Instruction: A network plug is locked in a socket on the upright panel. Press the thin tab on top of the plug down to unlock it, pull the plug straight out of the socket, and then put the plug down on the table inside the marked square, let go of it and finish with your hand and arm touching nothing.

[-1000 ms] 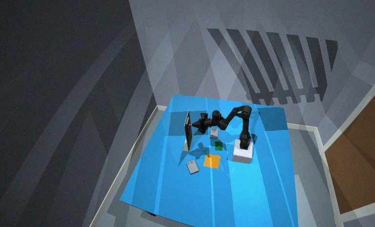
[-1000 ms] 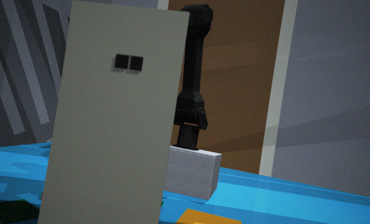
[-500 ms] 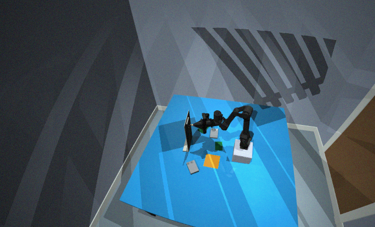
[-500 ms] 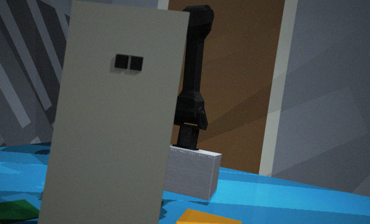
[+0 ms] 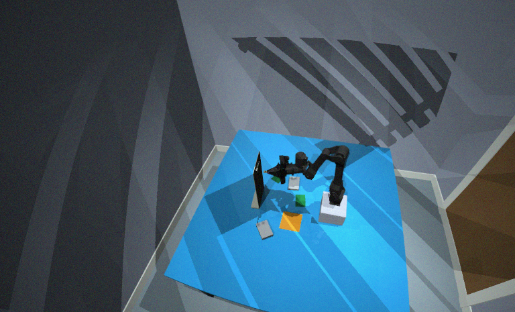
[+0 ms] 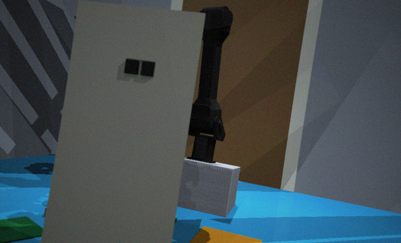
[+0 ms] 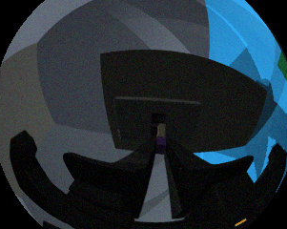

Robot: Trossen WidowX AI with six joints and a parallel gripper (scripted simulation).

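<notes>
Right now my gripper tip is 170 mm past the orange square, 130 mm to the right of it and 270 mm above it. The rest, counted from my gripper tip: upright panel (60 mm ahead, 10 mm to the left, 110 mm below); network plug (right at my gripper tip).
</notes>
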